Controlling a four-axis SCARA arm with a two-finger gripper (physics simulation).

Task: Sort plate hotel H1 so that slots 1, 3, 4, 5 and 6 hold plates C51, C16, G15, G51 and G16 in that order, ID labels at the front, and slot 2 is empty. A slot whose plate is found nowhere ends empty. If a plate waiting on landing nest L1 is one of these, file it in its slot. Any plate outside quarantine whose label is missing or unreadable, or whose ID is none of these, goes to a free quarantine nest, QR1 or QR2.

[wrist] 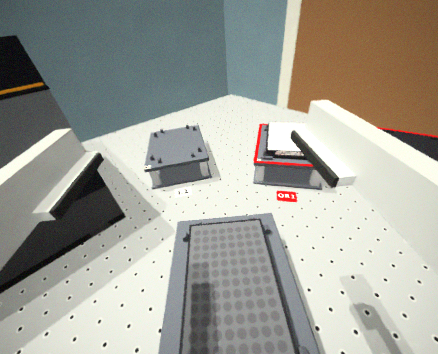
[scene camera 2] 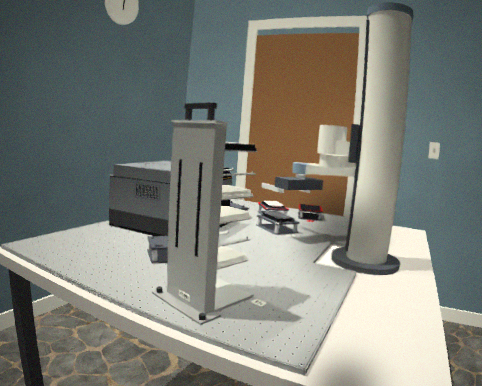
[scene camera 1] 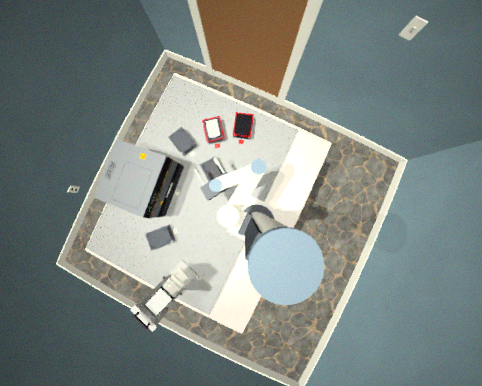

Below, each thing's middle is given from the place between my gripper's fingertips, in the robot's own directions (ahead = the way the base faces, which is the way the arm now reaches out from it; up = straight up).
The landing nest L1 (wrist: 174, 146) lies 27 cm ahead of my hand, 9 cm to the right of it and 15 cm below it.
